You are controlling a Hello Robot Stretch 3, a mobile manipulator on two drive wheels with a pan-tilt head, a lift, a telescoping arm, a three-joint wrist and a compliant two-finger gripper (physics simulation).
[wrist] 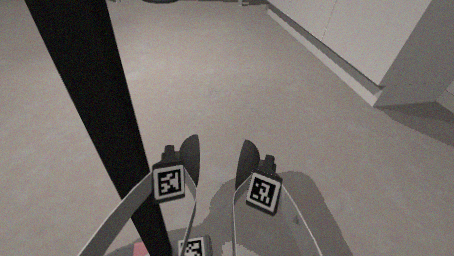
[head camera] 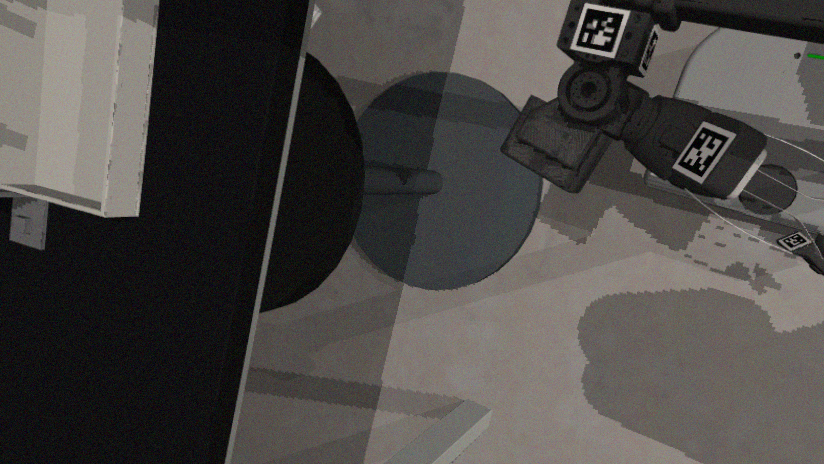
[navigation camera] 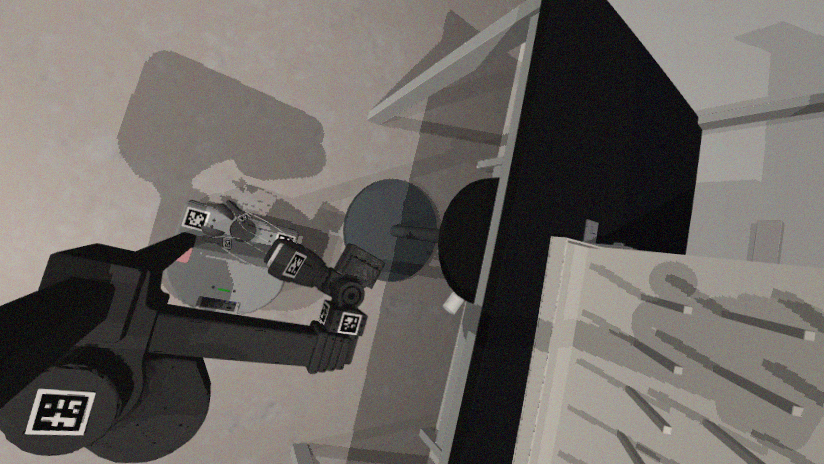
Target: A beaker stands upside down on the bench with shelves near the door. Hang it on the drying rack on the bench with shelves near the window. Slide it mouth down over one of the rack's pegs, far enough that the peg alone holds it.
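Places are measured from the robot's base along level axes (x ahead, y left, z up), in metres.
Pixels of known places: gripper, fingertip midpoint: (wrist: 219, 154) (navigation camera: 210, 216); robot's base at its link origin: (head camera: 764, 187) (navigation camera: 241, 228).
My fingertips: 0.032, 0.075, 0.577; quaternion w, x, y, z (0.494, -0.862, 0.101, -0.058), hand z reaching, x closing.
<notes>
Ahead of a thing's pixels: the offset from my fingertips to its top centre, as dx, dy, dz. "spot": to the spot under its first point. Level surfaces: height alone.
The drying rack @(spot: +0.076, -0.504, +0.358) (head camera: 122, 144) (navigation camera: 556, 299), a pale board with a raised rim and several slanting pegs, stands on a black-topped bench @(dz +0.337) (head camera: 201, 230) (navigation camera: 605, 115). In the head view part of it shows at the upper left; in the navigation view its pegs show at the lower right. My gripper (navigation camera: 223, 224) (wrist: 219, 154) is partly open, with a gap between the fingertips and nothing between them. It is folded back over my base, away from the bench and the rack. The upside-down beaker does not show in these views.
A blue-grey round seat @(spot: +0.212, -0.563, -0.546) (head camera: 461, 230) (navigation camera: 374, 201) and a black round seat @(+0.137, -0.657, +0.083) (head camera: 317, 230) (navigation camera: 467, 242) stand by the bench edge. A pale bench foot bar (head camera: 449, 432) (navigation camera: 449, 66) reaches out over the floor. A white cabinet (wrist: 360, 40) and my black mast (wrist: 95, 85) show in the wrist view.
</notes>
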